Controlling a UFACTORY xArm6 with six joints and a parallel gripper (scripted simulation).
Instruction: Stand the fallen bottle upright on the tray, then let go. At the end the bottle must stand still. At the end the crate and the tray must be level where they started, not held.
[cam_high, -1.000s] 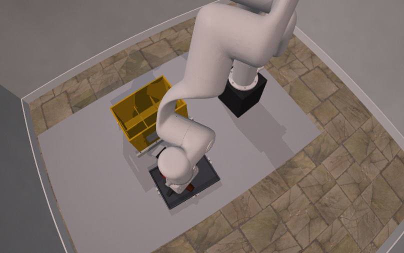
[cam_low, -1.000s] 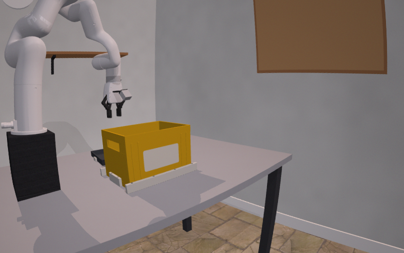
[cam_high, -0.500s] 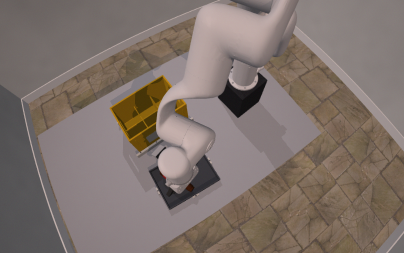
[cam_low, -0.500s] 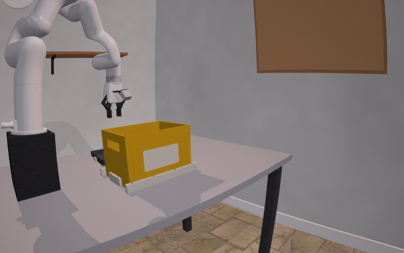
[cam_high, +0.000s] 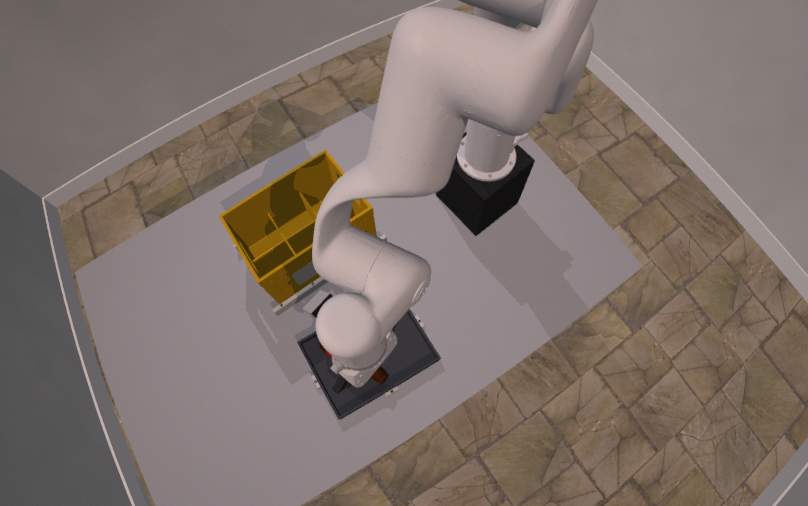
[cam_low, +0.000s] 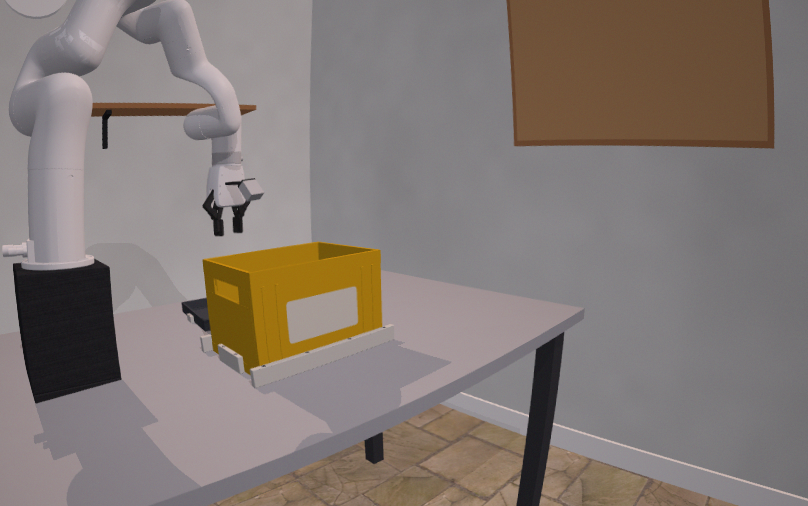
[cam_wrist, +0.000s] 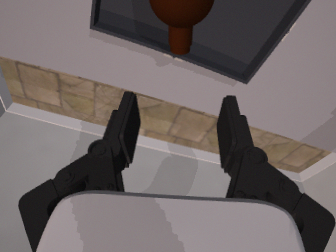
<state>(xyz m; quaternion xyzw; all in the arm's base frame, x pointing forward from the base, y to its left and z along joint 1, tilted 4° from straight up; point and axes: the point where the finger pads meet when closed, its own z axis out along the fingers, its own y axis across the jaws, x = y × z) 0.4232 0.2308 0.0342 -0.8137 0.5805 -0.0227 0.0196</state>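
The brown bottle lies 2 cm ahead of my hand, 5 cm to the right of it and 16 cm below it. Also, from my hand: yellow crate (2 cm behind, 35 cm to the right, 12 cm below); then dark tray (1 cm behind, 5 cm to the right, 19 cm below).
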